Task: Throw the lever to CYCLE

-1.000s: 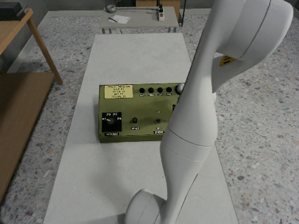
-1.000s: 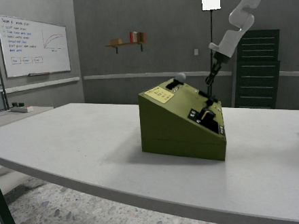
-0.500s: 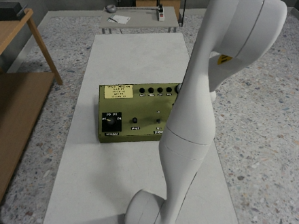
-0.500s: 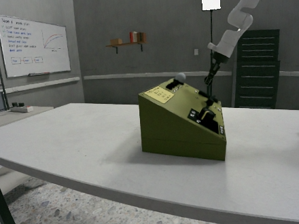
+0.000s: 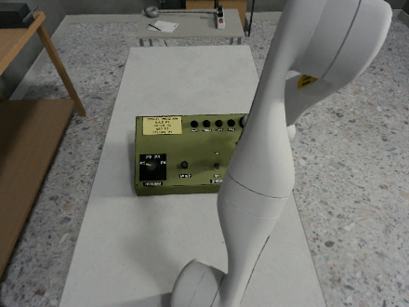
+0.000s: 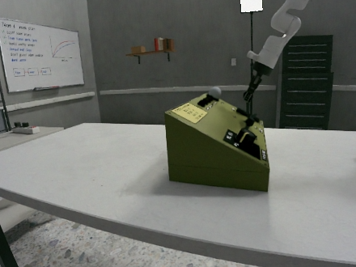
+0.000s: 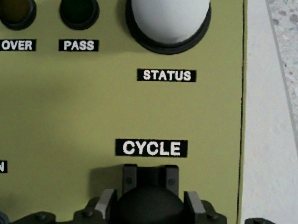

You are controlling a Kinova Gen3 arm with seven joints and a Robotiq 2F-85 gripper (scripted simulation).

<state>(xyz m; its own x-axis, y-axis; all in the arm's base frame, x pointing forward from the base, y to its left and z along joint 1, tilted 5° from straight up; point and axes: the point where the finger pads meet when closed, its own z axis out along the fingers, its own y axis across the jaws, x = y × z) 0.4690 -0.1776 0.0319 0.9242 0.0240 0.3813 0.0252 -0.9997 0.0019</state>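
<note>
Now: hand 4 cm above the black ball-topped lever. Also, from my hand: black rotary selector: 1 cm behind, 37 cm to the left, 7 cm below; then mode button: 2 cm behind, 24 cm to the left, 7 cm below; then grey check toggle: 2 cm behind, 12 cm to the left, 6 cm below.
</note>
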